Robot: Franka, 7 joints.
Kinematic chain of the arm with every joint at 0, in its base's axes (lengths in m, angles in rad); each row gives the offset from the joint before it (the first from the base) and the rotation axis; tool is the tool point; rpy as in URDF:
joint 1: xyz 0 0 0.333 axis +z
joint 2: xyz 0 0 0 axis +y
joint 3: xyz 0 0 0.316 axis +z
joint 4: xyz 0.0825 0 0 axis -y
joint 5: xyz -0.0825 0 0.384 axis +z
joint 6: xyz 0 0 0 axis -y
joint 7: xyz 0.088 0 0 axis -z
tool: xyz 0 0 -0.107 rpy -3.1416 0 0
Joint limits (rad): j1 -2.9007..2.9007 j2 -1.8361..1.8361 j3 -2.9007..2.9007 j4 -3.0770..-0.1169 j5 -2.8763..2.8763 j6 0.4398..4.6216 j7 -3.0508..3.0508
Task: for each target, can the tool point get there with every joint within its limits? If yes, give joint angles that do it. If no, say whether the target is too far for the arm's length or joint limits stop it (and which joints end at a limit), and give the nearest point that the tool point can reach.
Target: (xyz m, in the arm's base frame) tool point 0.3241 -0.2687 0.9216
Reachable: yes | joints -2.3698 -0.7049 0.6801 -1.3963 -1.5876 3.3374 -0.3692
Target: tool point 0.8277 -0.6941 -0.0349
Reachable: no: too far | nearest point 0.6223 -0.5218 0.0564 | short by 0.283 m
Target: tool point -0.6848 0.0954 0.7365
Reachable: yes | joints -0.6282 -0.9707 -1.2612 -0.6397 -1.4440 1.5234 2.0161
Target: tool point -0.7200 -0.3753 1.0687
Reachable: no: too far | nearest point -0.5637 -0.2939 0.9090 | short by 0.238 m
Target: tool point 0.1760 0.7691 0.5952
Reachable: yes | joints 1.7564 0.8418 -0.8992 -0.8557 -1.7877 2.6635 -2.0997
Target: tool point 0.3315 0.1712 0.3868
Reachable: yes | joints 0.9303 -0.1650 -0.1453 -2.4511 2.1356 3.7481 1.8010
